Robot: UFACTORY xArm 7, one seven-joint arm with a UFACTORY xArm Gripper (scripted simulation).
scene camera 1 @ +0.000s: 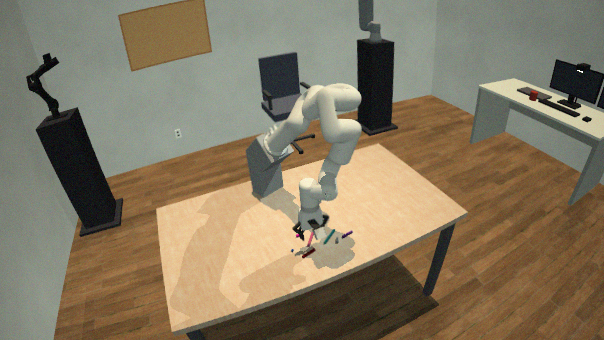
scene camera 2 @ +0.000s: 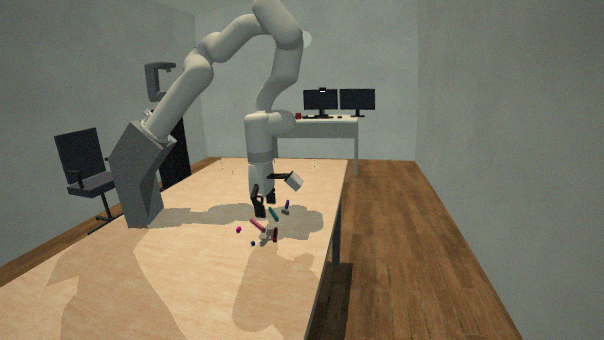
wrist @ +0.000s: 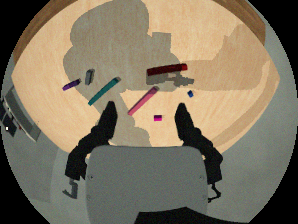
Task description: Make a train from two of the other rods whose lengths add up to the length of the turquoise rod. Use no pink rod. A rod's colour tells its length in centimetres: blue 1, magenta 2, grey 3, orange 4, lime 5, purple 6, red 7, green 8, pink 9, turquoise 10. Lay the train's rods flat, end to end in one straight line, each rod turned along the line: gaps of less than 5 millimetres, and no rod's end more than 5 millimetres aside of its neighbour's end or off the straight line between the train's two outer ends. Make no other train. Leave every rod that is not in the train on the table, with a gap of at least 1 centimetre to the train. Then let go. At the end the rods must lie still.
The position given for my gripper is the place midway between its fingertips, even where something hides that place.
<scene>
I see my gripper (scene camera 2: 266,210).
My gripper shows as well in the wrist view (wrist: 146,109).
</scene>
